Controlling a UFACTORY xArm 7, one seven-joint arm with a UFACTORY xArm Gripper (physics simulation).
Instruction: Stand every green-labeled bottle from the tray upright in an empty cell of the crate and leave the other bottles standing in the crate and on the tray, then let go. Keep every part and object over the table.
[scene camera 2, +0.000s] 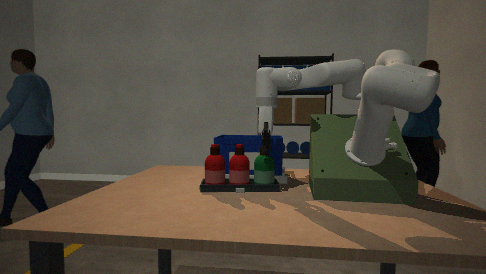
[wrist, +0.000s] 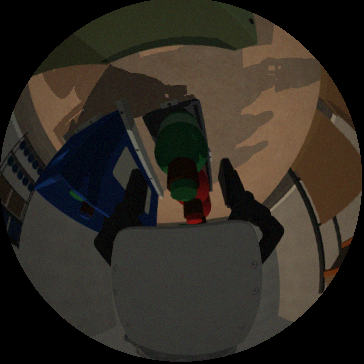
In view: my gripper (wrist: 180, 171) and a green bottle (wrist: 180, 150).
